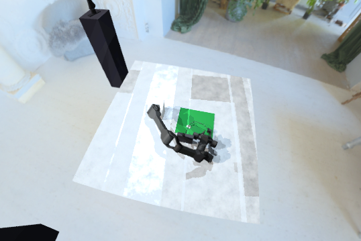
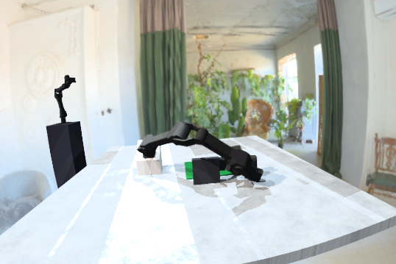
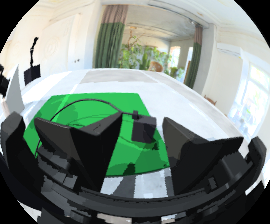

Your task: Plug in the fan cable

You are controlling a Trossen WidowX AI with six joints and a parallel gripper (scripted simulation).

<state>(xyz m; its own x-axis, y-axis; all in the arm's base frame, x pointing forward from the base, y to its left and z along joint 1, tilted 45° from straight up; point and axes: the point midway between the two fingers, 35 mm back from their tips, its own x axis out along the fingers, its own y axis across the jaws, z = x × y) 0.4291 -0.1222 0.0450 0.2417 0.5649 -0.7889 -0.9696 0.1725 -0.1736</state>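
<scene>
The dark plug is 4 cm below my gripper tip, 3 cm to the left of it and 1 cm ahead of it. The rest, counted from my gripper tip: white header (15 cm behind, 6 cm below, 4 cm to the left); green board (10 cm behind, 9 cm to the left, 8 cm below); black fan (16 cm behind, 8 cm to the right).
</scene>
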